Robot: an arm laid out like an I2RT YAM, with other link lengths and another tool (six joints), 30 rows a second.
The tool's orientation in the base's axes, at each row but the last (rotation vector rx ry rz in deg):
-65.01, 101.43, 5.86
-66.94, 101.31, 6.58
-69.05, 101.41, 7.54
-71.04, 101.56, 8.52
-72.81, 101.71, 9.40
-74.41, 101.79, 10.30
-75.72, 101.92, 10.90
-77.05, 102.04, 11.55
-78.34, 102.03, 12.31
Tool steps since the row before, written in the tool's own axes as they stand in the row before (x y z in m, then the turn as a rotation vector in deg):
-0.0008, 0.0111, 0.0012, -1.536, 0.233, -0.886
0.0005, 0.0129, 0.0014, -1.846, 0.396, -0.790
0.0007, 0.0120, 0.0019, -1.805, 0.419, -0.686
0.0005, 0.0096, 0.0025, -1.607, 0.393, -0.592
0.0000, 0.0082, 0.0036, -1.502, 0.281, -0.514
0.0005, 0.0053, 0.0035, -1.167, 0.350, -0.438
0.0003, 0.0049, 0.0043, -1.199, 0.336, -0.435
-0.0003, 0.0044, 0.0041, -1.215, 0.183, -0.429
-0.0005, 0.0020, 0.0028, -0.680, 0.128, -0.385
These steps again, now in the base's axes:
-0.0072, 0.0073, -0.0045, -0.666, 0.651, 1.527
-0.0087, 0.0073, -0.0063, -0.705, 0.992, 1.646
-0.0080, 0.0067, -0.0063, -0.658, 1.034, 1.550
-0.0060, 0.0057, -0.0055, -0.590, 0.940, 1.362
-0.0045, 0.0058, -0.0051, -0.459, 0.862, 1.283
-0.0024, 0.0040, -0.0044, -0.487, 0.705, 0.971
-0.0017, 0.0044, -0.0046, -0.472, 0.723, 0.997
-0.0015, 0.0044, -0.0038, -0.339, 0.676, 1.059
-0.0002, 0.0028, -0.0021, -0.287, 0.302, 0.673

